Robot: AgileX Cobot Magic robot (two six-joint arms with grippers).
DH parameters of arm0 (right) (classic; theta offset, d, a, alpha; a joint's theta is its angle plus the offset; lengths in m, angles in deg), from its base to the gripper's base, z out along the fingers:
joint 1: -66.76 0.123 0 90
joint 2: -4.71 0 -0.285 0
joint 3: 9.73 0 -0.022 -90
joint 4: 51.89 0.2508 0 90
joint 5: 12.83 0 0.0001 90
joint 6: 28.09 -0.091 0 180
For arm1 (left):
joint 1: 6.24 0.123 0 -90
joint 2: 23.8 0 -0.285 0
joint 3: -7.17 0 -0.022 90
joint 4: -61.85 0.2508 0 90
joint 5: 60.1 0 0.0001 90
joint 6: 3.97 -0.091 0 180
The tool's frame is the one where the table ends.
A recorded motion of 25 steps. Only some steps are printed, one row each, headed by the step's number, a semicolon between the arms.
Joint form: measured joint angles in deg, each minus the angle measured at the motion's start. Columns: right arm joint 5, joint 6, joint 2, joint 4, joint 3, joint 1; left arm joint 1, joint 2, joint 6, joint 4, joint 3, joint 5.
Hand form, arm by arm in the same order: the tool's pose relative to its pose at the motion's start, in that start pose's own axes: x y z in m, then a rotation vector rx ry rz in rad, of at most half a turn. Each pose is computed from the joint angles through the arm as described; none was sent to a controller.
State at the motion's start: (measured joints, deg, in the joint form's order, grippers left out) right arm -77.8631 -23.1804 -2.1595 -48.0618 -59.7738 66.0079; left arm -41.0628 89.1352 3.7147 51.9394 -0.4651 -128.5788
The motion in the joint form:
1: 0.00 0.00 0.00 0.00 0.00 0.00; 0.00 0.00 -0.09 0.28 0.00 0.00
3: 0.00 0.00 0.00 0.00 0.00 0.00; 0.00 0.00 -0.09 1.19 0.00 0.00
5: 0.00 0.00 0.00 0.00 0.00 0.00; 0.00 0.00 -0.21 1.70 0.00 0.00
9: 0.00 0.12 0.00 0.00 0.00 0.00; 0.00 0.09 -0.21 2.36 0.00 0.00
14: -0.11 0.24 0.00 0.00 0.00 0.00; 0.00 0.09 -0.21 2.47 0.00 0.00
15: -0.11 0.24 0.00 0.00 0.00 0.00; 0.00 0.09 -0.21 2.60 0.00 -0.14
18: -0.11 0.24 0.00 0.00 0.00 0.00; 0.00 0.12 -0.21 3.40 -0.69 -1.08
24: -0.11 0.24 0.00 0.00 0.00 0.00; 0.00 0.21 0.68 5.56 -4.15 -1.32
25: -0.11 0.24 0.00 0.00 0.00 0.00; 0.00 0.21 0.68 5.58 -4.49 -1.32
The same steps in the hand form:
1: 0.0000 0.0000 0.0000 0.0000 0.0000 0.0000; -0.0001 0.0004 0.0000 -0.0045 -0.0006 0.0034
3: 0.0000 0.0000 0.0000 0.0000 0.0000 0.0000; -0.0002 0.0017 0.0000 -0.0191 -0.0026 0.0092
5: 0.0000 0.0000 0.0000 0.0000 0.0000 0.0000; -0.0003 0.0025 0.0000 -0.0274 -0.0036 0.0145
9: 0.0000 0.0000 0.0000 0.0000 0.0000 -0.0021; -0.0006 0.0035 0.0005 -0.0383 -0.0035 0.0186
14: 0.0002 0.0000 0.0000 -0.0002 0.0019 -0.0042; -0.0007 0.0037 0.0005 -0.0400 -0.0038 0.0193
15: 0.0002 0.0000 0.0000 -0.0002 0.0019 -0.0042; -0.0005 0.0039 0.0005 -0.0425 -0.0016 0.0200
18: 0.0002 0.0000 0.0000 -0.0002 0.0019 -0.0042; -0.0011 0.0045 -0.0022 -0.0556 0.0017 0.0262
24: 0.0002 0.0000 0.0000 -0.0002 0.0019 -0.0042; -0.0100 0.0036 -0.0164 -0.0804 -0.0570 0.0307
25: 0.0002 0.0000 0.0000 -0.0002 0.0019 -0.0042; -0.0108 0.0033 -0.0179 -0.0797 -0.0629 0.0315

